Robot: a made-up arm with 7 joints.
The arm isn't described. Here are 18 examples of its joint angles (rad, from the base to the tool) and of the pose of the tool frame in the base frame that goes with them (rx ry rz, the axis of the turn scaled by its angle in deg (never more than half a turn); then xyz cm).
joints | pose
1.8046 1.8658 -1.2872 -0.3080 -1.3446 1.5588 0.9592 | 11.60 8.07 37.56 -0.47 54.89 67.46
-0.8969 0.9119 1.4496 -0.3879 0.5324 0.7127 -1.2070 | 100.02 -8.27 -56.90 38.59 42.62 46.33
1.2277 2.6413 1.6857 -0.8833 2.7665 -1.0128 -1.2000 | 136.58 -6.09 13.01 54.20 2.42 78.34
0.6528 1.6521 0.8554 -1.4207 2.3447 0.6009 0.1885 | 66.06 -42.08 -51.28 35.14 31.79 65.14
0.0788 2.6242 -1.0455 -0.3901 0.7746 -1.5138 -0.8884 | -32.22 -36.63 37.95 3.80 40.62 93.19
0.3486 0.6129 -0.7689 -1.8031 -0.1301 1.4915 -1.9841 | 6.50 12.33 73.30 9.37 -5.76 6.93
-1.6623 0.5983 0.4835 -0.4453 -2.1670 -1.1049 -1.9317 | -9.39 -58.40 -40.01 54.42 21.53 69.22
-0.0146 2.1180 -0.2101 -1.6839 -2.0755 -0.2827 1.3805 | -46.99 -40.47 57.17 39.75 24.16 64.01
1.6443 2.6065 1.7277 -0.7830 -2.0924 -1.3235 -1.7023 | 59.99 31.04 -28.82 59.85 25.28 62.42
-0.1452 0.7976 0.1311 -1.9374 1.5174 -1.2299 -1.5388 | 146.67 22.28 30.39 39.98 6.69 49.32
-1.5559 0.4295 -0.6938 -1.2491 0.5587 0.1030 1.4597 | 54.15 -111.51 -64.36 43.46 -27.08 60.01
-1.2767 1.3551 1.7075 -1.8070 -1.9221 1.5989 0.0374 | -9.15 45.51 38.60 -21.80 42.85 60.41
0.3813 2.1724 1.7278 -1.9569 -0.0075 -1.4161 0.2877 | -37.91 32.07 -25.86 19.60 -7.32 93.03
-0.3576 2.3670 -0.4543 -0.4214 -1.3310 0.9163 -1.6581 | 140.05 -82.59 31.67 -4.67 37.96 93.02
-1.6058 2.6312 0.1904 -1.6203 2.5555 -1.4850 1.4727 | 7.41 125.69 -23.84 -26.21 -1.46 86.46
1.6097 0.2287 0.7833 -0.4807 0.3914 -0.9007 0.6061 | 71.01 94.68 -40.31 -54.49 4.46 36.57
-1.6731 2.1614 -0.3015 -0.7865 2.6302 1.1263 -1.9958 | -152.16 -2.38 11.81 -10.37 33.09 85.89
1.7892 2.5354 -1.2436 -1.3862 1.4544 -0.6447 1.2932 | 22.91 87.69 -93.75 -6.65 45.72 59.61
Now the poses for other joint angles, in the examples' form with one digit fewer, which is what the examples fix.
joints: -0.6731 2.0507 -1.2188 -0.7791 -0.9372 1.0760 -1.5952
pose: 101.9 -79.0 32.4 6.1 53.7 67.3
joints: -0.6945 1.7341 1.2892 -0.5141 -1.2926 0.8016 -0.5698
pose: 47.9 120.0 -47.1 0.9 55.6 70.7
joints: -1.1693 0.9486 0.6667 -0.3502 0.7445 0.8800 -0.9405
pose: 103.0 -18.9 -79.1 46.2 31.9 55.8
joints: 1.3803 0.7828 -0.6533 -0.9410 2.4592 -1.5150 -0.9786
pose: 61.6 134.6 -74.3 -37.6 16.1 16.4
